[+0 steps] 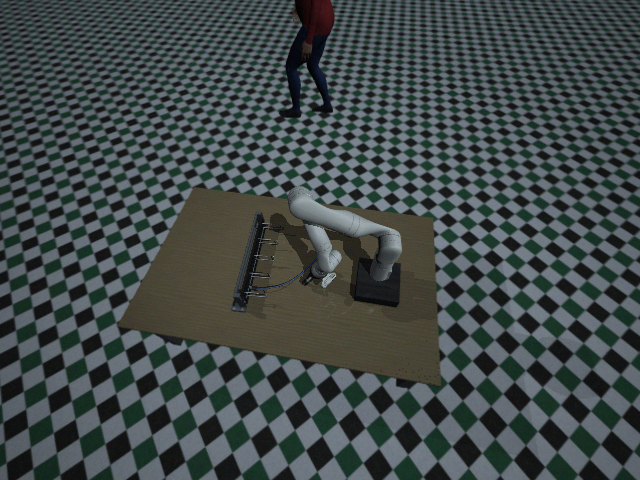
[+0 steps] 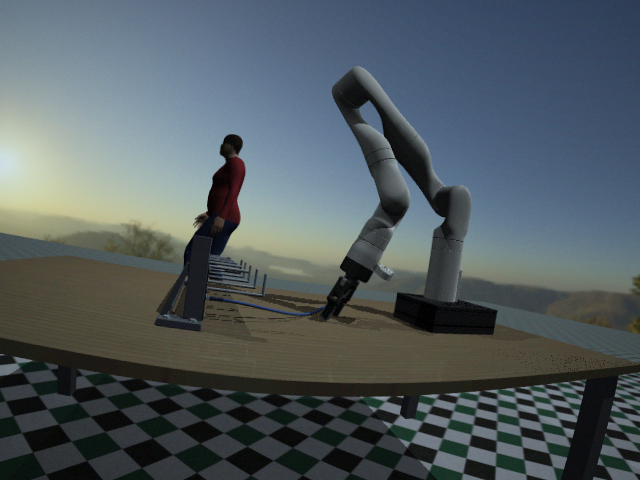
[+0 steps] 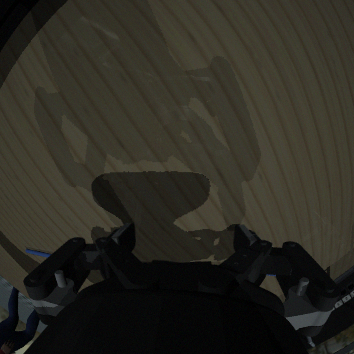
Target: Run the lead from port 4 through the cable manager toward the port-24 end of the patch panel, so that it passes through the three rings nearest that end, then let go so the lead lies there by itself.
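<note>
The dark patch panel [image 1: 247, 260] [image 2: 196, 278] stands upright on the wooden table [image 1: 207, 289] [image 2: 103, 310] [image 3: 175, 88], with several cable-manager rings [image 1: 267, 241] [image 2: 232, 276] sticking out toward the arm. The blue lead [image 1: 283, 282] [image 2: 258, 307] [image 3: 36, 252] leaves the panel near its near end and curves over the table top to my gripper. It does not run through the rings further along. My gripper [image 1: 309, 279] [image 2: 330, 310] [image 3: 183, 235] is down at the table, fingers wide open, with the lead lying low by the fingers and not clamped.
The arm's black base [image 1: 377, 289] [image 2: 444, 312] sits on the table to the right of the gripper. A person in a red top [image 1: 310, 51] [image 2: 225, 190] walks on the checkered floor beyond the table.
</note>
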